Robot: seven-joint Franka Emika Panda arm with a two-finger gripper.
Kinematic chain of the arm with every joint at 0, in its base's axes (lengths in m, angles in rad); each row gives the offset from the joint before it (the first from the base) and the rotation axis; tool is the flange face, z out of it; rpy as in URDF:
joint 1: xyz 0 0 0.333 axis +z
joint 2: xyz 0 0 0 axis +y
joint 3: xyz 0 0 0.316 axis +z
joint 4: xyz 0.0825 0 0 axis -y
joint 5: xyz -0.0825 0 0.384 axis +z
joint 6: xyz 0 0 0 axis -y
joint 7: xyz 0.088 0 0 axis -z
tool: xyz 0 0 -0.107 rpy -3.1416 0 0
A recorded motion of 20 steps. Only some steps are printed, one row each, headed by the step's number.
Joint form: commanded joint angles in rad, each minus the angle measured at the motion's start. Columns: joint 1, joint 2, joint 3, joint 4, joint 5, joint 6, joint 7.
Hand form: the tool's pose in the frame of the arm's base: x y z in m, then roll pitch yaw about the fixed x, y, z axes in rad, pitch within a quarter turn. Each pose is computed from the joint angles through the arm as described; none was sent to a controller.
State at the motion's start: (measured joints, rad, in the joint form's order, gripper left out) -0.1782 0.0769 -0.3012 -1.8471 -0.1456 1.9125 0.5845
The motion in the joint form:
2: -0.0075 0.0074 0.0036 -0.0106 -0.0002 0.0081 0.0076
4: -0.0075 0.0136 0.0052 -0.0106 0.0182 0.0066 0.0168
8: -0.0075 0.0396 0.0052 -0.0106 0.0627 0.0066 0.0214
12: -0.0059 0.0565 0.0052 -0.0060 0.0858 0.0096 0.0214
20: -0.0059 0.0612 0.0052 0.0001 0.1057 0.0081 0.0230
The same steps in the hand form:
2: 0.5125 -0.2760 0.4727 2.9955 -0.0708 -1.0181
4: 0.5142 -0.2741 0.4689 3.0055 -0.0579 -1.0332
8: 0.5188 -0.2719 0.4540 3.0211 -0.0199 -1.0551
12: 0.5230 -0.2704 0.4468 3.0304 -0.0040 -1.0622
20: 0.5250 -0.2696 0.4467 3.0446 0.0049 -1.0716

